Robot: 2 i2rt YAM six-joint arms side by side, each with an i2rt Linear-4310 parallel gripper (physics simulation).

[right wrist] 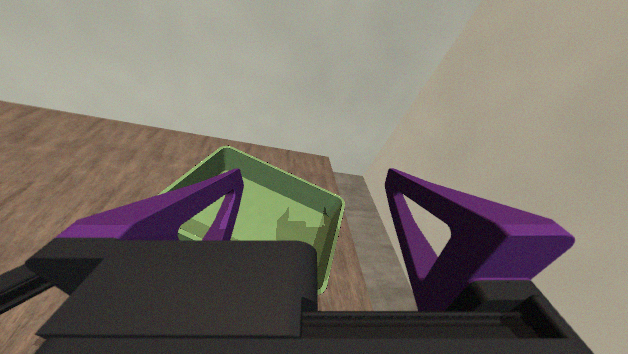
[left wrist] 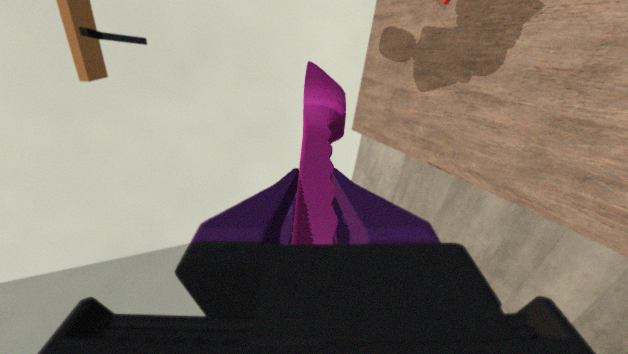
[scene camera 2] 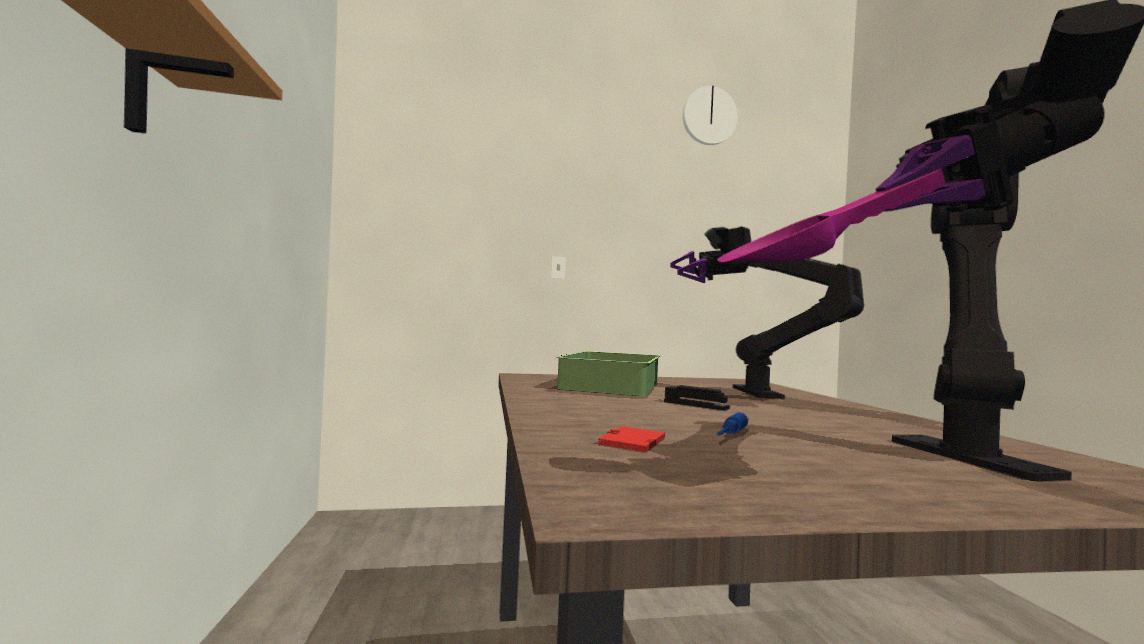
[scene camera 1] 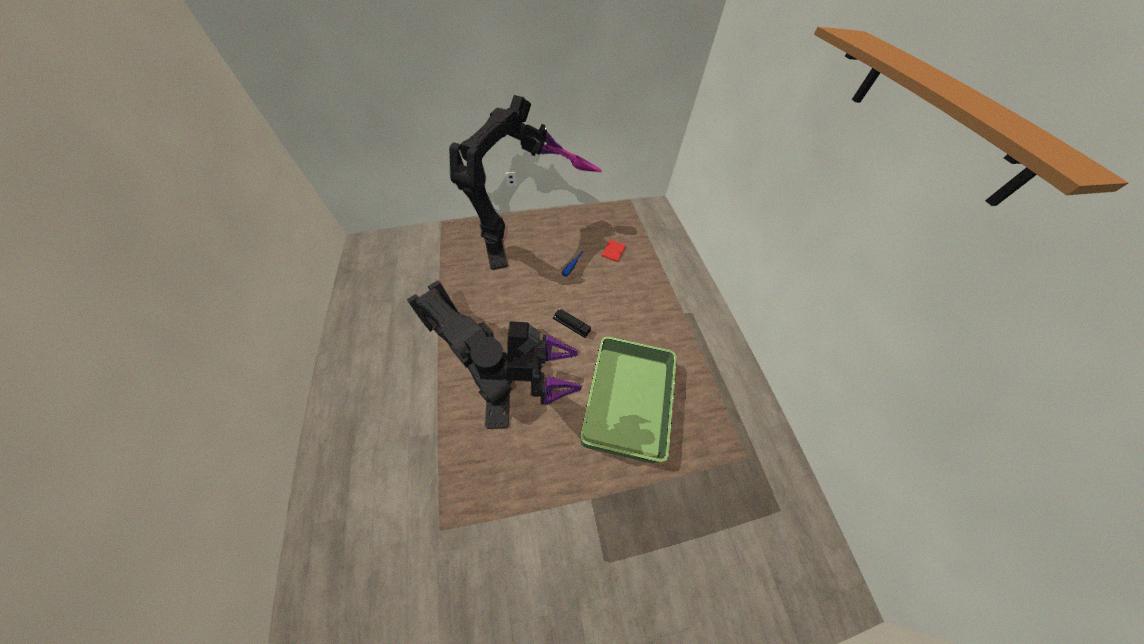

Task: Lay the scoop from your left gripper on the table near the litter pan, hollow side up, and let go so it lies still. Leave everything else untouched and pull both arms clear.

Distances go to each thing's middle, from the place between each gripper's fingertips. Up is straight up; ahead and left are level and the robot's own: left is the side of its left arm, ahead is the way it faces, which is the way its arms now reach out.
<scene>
Right now my left hand is 50 mm short of the magenta scoop (scene camera 2: 813,236), 20 mm to the left of it and 20 mm above it. Round my left hand: black stapler-like object (scene camera 2: 672,394): 580 mm to the right, 300 mm below, 30 mm behind.
My right gripper is now 4 cm short of the black stapler-like object, 32 cm to the right of it and 33 cm above it. From my right hand the other things lie so: magenta scoop (12 cm ahead, 87 cm to the left, 5 cm below).
</scene>
